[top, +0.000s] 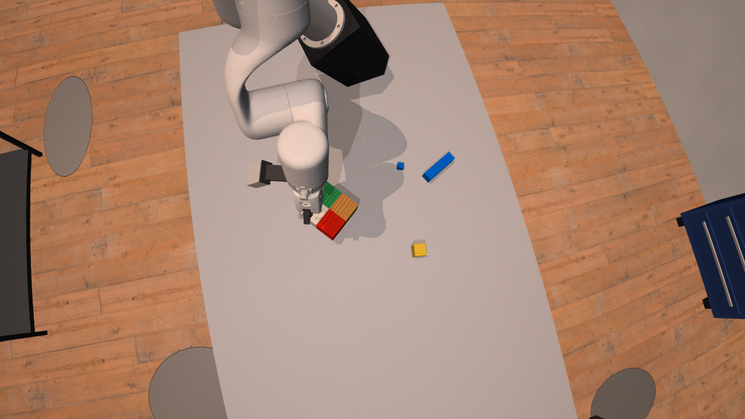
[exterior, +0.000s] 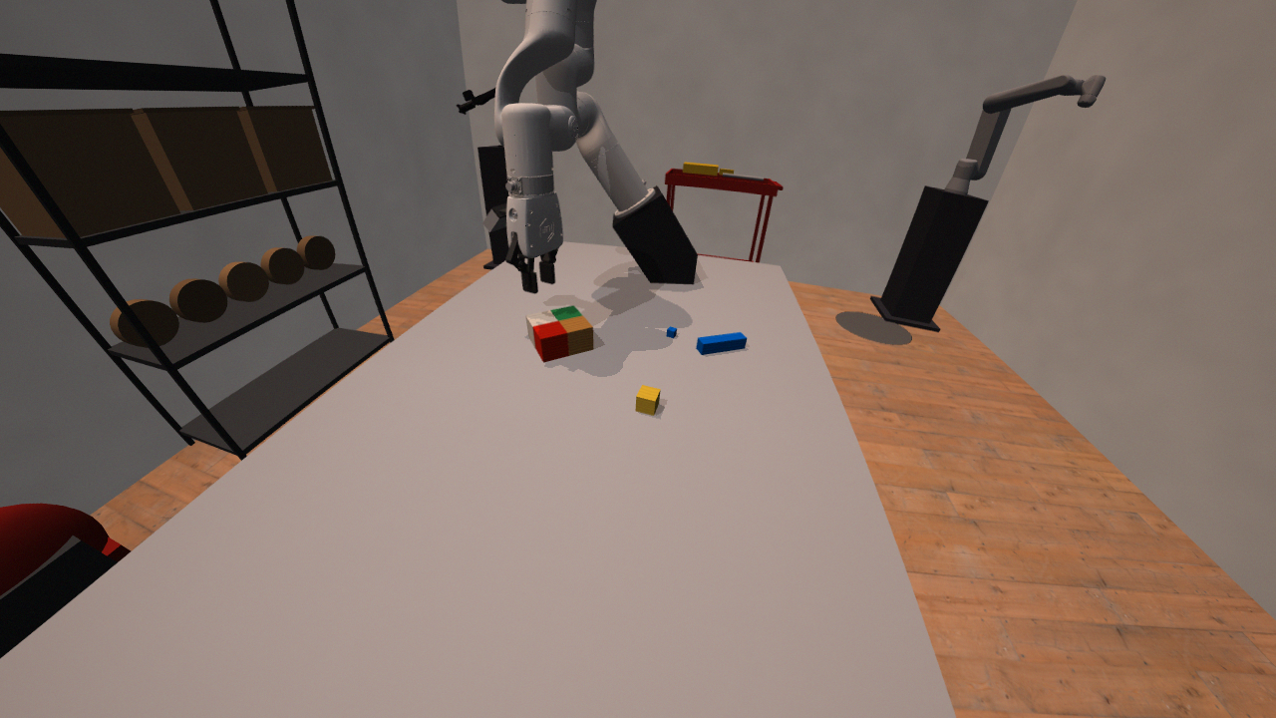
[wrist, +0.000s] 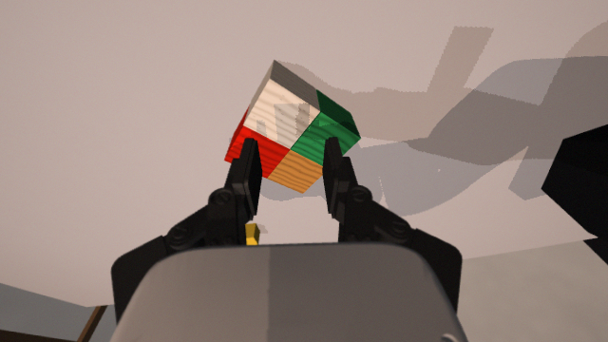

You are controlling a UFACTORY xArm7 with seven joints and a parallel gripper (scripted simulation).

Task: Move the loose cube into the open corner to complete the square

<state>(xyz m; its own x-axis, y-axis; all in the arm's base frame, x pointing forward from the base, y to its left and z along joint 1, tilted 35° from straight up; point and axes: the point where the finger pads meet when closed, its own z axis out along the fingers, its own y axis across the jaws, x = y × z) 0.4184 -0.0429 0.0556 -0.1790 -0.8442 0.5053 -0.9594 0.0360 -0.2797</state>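
Now: the white cube 10 mm ahead of my hand and 100 mm below it. Also, from my hand: red cube 50 mm ahead, 40 mm to the left, 100 mm below; orange cube 10 mm ahead, 80 mm to the left, 100 mm below; green cube 20 mm behind, 40 mm to the left, 100 mm below.
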